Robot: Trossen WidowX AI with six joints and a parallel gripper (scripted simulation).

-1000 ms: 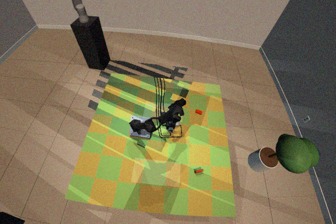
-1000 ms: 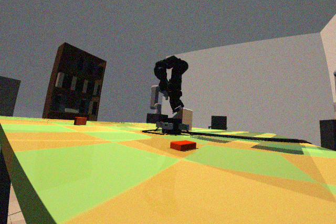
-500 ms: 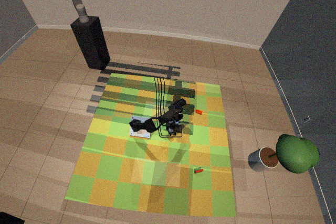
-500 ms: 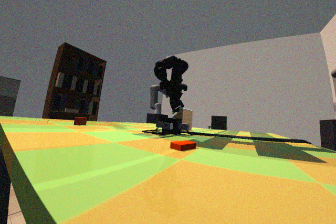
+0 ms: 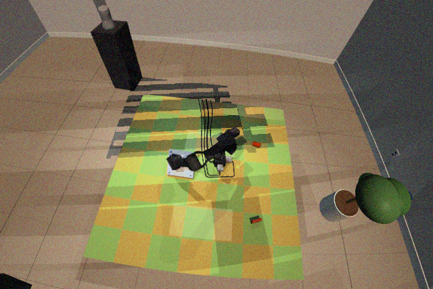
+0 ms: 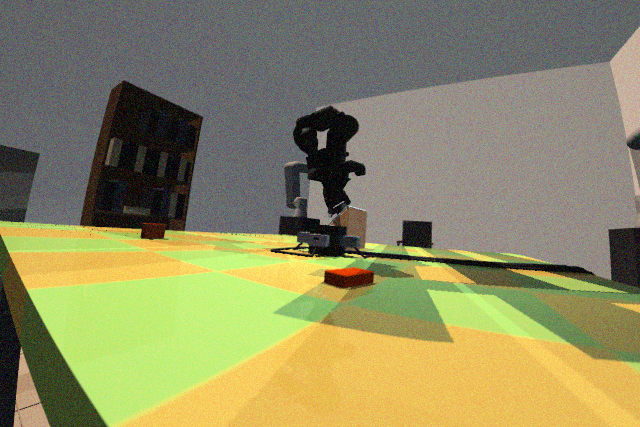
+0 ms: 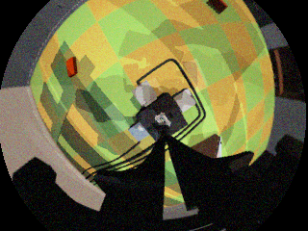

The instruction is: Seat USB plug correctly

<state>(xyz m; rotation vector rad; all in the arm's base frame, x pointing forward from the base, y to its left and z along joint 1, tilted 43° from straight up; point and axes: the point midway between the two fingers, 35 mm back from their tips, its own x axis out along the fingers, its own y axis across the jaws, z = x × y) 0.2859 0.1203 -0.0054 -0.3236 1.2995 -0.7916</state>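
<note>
The USB plug is 2 cm below my gripper tip.
</note>
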